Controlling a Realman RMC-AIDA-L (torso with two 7-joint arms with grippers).
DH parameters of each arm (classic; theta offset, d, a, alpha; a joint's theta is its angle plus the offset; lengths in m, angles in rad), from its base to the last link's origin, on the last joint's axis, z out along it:
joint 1: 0 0.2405 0 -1.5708
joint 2: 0 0 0 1.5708
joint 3: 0 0.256 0 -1.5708
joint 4: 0 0 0 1.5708
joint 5: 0 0.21 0 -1.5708
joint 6: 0 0 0 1.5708
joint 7: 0 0.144 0 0
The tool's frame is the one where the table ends.
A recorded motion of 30 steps. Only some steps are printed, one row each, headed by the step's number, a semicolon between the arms.
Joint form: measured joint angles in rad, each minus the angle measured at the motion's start. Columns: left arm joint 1, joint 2, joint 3, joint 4, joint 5, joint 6, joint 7; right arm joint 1, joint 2, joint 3, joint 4, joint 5, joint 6, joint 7.
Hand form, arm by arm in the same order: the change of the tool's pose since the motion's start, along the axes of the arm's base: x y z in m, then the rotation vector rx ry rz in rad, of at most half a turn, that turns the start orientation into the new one. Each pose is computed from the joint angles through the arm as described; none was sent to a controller.
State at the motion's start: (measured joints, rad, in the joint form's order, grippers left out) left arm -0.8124 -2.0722 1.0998 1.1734 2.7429 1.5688 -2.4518; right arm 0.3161 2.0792 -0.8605 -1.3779 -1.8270 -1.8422 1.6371
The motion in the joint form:
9: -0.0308 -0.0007 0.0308 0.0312 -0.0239 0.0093 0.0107; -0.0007 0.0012 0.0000 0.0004 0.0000 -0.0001 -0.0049
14: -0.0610 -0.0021 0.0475 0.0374 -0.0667 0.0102 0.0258; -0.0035 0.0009 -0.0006 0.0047 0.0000 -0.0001 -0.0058
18: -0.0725 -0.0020 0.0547 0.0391 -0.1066 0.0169 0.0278; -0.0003 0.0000 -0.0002 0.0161 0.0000 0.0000 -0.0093
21: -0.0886 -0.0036 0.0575 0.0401 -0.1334 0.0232 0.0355; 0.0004 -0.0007 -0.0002 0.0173 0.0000 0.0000 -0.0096
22: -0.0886 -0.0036 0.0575 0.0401 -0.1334 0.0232 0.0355; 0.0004 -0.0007 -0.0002 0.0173 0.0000 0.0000 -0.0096
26: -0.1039 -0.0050 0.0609 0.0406 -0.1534 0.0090 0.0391; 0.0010 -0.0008 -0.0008 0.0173 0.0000 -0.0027 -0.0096
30: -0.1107 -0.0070 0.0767 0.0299 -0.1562 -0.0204 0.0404; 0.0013 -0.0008 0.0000 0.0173 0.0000 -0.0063 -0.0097
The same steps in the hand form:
9: 0.0229 0.0035 -0.0018 -0.0185 0.0004 -0.0791; 0.0001 -0.0002 -0.0004 0.0012 0.0000 0.0034
14: 0.0428 0.0054 -0.0067 -0.0447 -0.0257 -0.1425; 0.0014 -0.0008 -0.0009 -0.0013 0.0015 -0.0011
18: 0.0528 0.0042 -0.0102 -0.0661 -0.0567 -0.1646; 0.0021 -0.0003 -0.0019 -0.0055 0.0056 -0.0026
21: 0.0630 0.0037 -0.0128 -0.0851 -0.0774 -0.1917; 0.0022 -0.0001 -0.0019 -0.0059 0.0055 -0.0025
22: 0.0630 0.0037 -0.0128 -0.0851 -0.0774 -0.1917; 0.0022 -0.0001 -0.0019 -0.0059 0.0055 -0.0025
26: 0.0729 0.0059 -0.0146 -0.0833 -0.0961 -0.2219; 0.0019 -0.0004 -0.0020 -0.0088 0.0053 -0.0005
30: 0.0765 0.0085 -0.0187 -0.0763 -0.0947 -0.2409; 0.0019 -0.0008 -0.0020 -0.0114 0.0056 0.0010

